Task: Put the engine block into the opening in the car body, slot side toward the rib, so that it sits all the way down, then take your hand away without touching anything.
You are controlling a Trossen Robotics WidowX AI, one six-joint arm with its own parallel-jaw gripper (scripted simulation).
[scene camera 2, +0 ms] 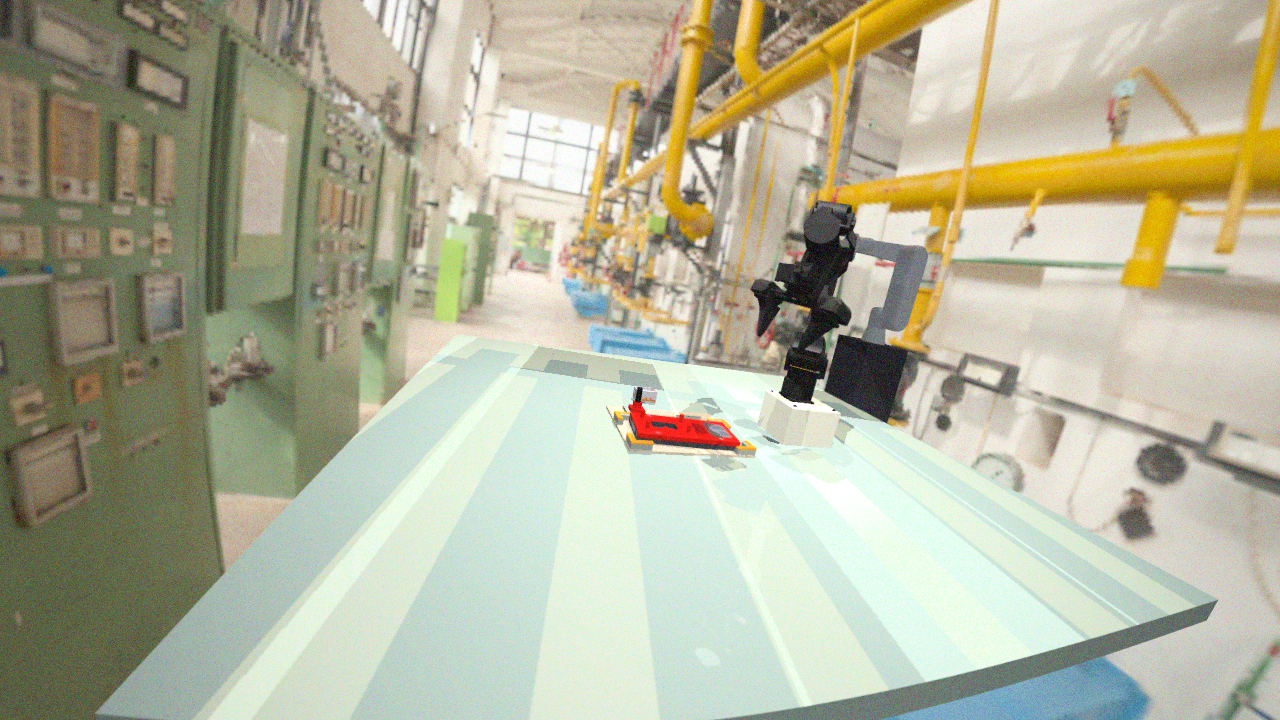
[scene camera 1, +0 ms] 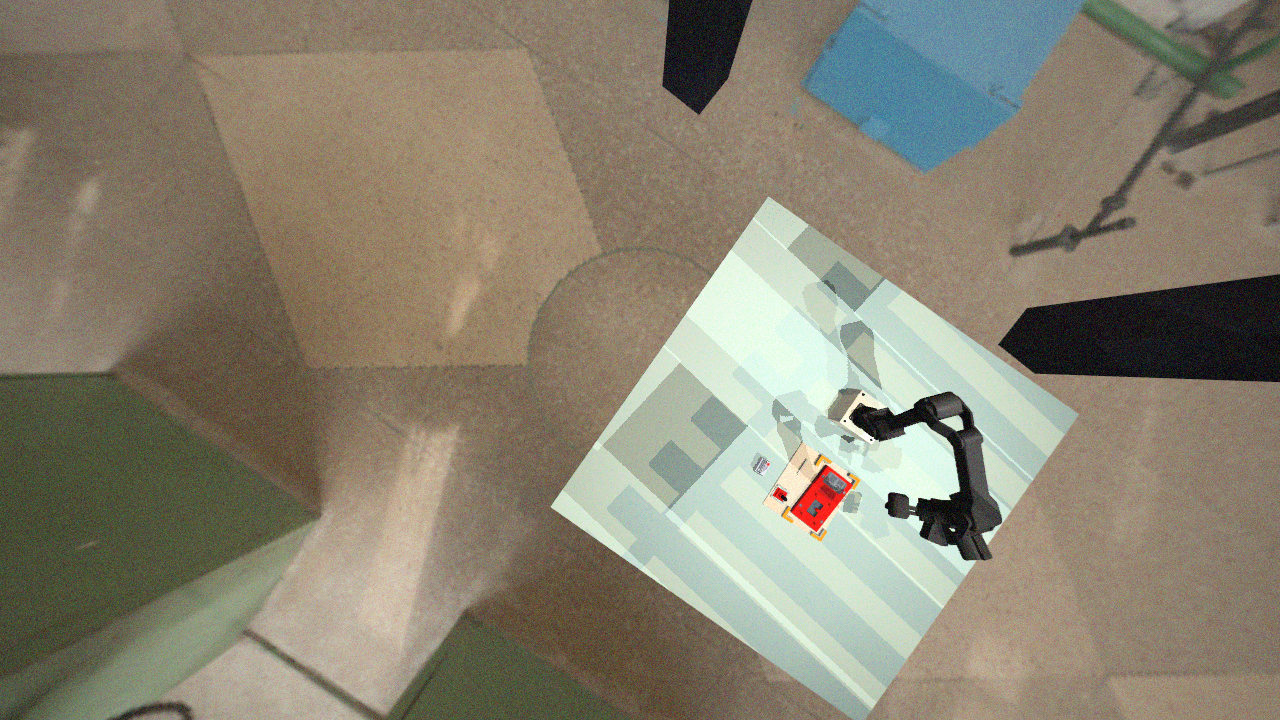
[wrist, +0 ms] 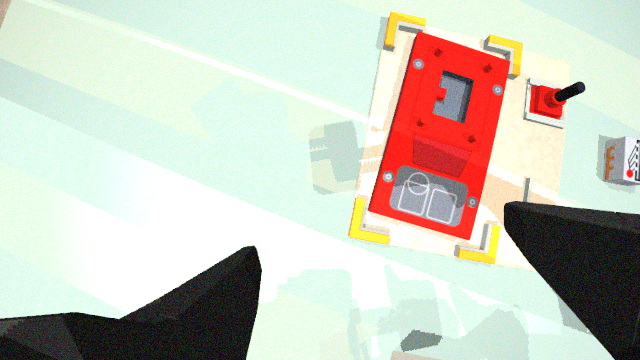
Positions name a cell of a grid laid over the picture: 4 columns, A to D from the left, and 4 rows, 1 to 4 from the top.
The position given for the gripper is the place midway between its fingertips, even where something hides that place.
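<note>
A red car body (scene camera 2: C3) is part of the robot's scene, and the views also show the body (scene camera 1: C3) and the body (wrist: C2). The gripper (scene camera 2: C2) stands open and holds nothing; it is visible elsewhere as well, as the gripper (scene camera 1: C3) and the gripper (wrist: C3).
</note>
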